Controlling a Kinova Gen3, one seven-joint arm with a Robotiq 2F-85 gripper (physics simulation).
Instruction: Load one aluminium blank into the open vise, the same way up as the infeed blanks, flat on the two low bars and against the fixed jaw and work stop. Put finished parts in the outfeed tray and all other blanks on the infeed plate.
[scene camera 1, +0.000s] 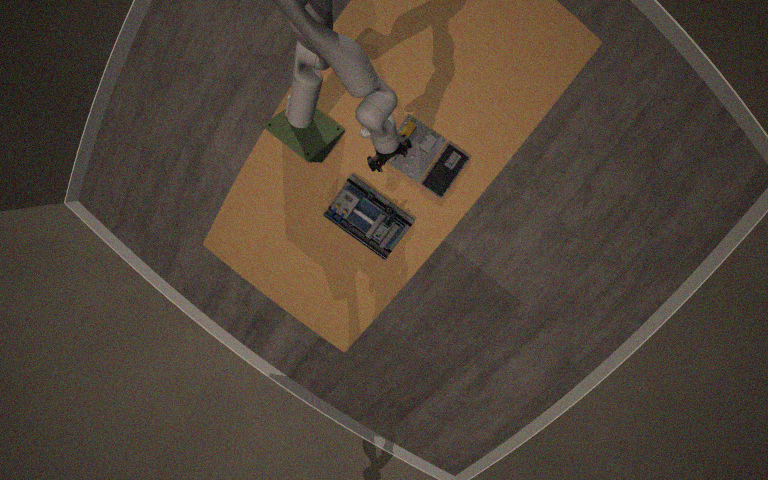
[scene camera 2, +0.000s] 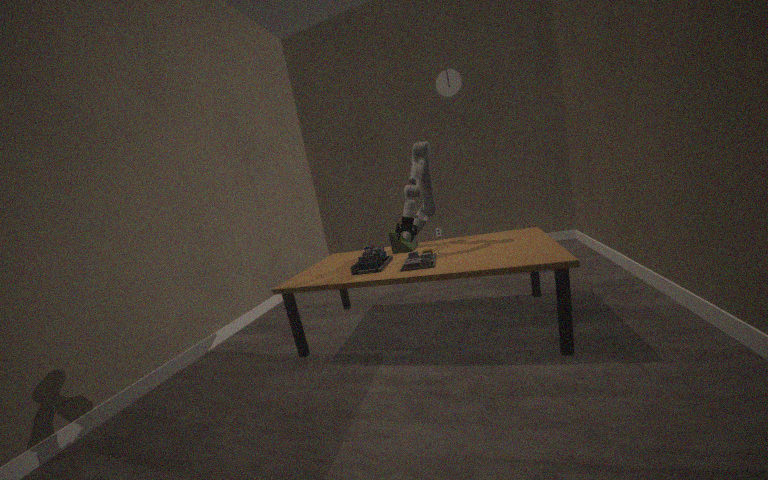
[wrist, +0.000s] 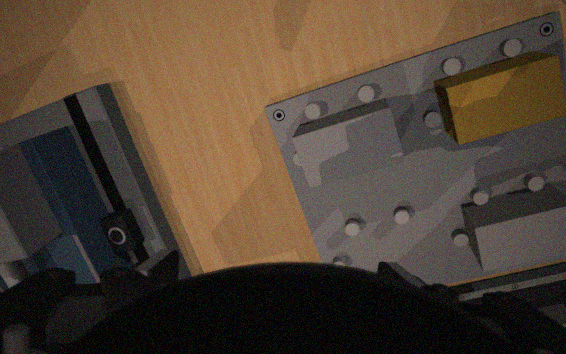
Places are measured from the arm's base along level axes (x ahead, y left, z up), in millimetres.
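Where they show: gripper, fingertip midpoint: (scene camera 1: 392, 162) (scene camera 2: 404, 240); arm's base at its link origin: (scene camera 1: 300, 118) (scene camera 2: 407, 238).
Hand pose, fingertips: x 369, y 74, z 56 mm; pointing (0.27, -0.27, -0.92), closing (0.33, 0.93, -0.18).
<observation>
Each offset is from my fingertips to the top centre of the thing. Level surfaces: height alone.
My gripper (scene camera 1: 389, 156) (scene camera 2: 406, 228) (wrist: 277, 279) is open and empty. It hangs low over the near-left corner of the grey infeed plate {21 mm ahead, 84 mm left, 122 mm down} (scene camera 1: 415, 166) (wrist: 387, 189). In the wrist view a grey aluminium blank {25 mm back, 34 mm left, 86 mm down} (wrist: 348, 147) lies flat between pins on that corner, just ahead of my fingers. The arm hides this blank in the overhead view. A second blank {56 mm ahead, 131 mm left, 86 mm down} (scene camera 1: 429, 141) lies further along the plate. A yellow block {33 mm back, 125 mm left, 86 mm down} (scene camera 1: 407, 128) (wrist: 451, 105) sits at the plate's far corner. The blue and grey vise {47 mm ahead, 222 mm right, 31 mm down} (scene camera 1: 369, 216) (scene camera 2: 372, 261) (wrist: 123, 182) stands apart to one side.
The black outfeed tray (scene camera 1: 436, 183) adjoins the plate and holds a grey finished part {161 mm ahead, 139 mm left, 89 mm down} (scene camera 1: 453, 160). The arm's green base (scene camera 1: 311, 133) stands on the wooden table {130 mm down} (scene camera 1: 501, 71) (scene camera 2: 501, 254) near the plate. Several short pins {39 mm ahead, 58 mm left, 114 mm down} (wrist: 402, 215) stick up from the plate.
</observation>
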